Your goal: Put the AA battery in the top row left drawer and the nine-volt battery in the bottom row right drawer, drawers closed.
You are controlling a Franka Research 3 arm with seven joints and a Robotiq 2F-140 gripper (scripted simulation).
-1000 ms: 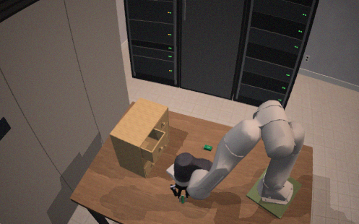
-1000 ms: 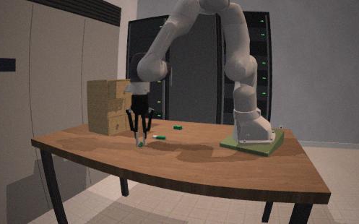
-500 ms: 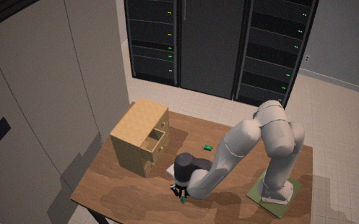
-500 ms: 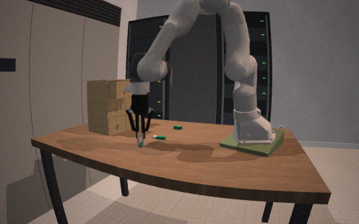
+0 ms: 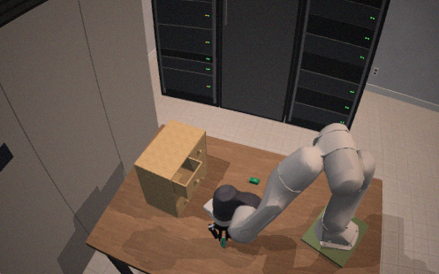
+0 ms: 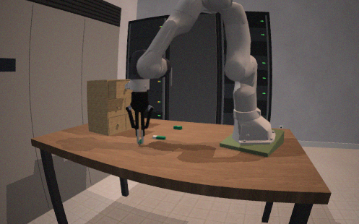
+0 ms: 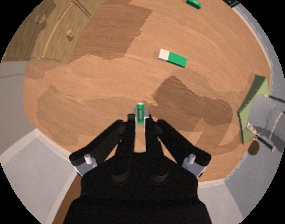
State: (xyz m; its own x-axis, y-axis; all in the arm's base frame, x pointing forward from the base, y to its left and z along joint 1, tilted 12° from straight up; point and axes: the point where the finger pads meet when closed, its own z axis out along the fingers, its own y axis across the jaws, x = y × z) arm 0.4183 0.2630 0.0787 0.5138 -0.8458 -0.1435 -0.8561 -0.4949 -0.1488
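Now: the white-and-green cylinder 15 cm to the right of my hand, 4 cm below it and 1 cm ahead of it. The rest, counted from my hand: nine-volt battery (39 cm to the right, 5 cm ahead, 4 cm below); AA battery (3 cm below).
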